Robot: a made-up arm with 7 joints. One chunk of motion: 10 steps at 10 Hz.
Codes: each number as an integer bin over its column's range. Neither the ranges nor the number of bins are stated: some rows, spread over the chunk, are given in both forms.
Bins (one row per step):
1: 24 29 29 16 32 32 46
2: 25 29 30 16 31 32 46
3: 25 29 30 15 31 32 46
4: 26 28 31 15 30 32 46
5: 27 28 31 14 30 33 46
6: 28 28 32 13 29 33 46
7: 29 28 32 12 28 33 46
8: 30 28 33 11 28 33 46
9: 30 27 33 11 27 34 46
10: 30 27 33 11 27 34 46
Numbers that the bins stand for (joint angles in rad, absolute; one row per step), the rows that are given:
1: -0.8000 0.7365 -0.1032 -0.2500 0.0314 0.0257 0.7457
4: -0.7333 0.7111 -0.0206 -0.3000 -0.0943 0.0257 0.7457
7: -0.6333 0.7111 0.0206 -0.4500 -0.2200 0.0771 0.7457
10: -0.6000 0.6857 0.0619 -0.5000 -0.2829 0.1286 0.7457
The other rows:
2: -0.7667 0.7365 -0.0619 -0.2500 -0.0314 0.0257 0.7457
3: -0.7667 0.7365 -0.0619 -0.3000 -0.0314 0.0257 0.7457
5: -0.7000 0.7111 -0.0206 -0.3500 -0.0943 0.0771 0.7457
6: -0.6667 0.7111 0.0206 -0.4000 -0.1571 0.0771 0.7457
8: -0.6000 0.7111 0.0619 -0.5000 -0.2200 0.0771 0.7457
9: -0.6000 0.6857 0.0619 -0.5000 -0.2829 0.1286 0.7457

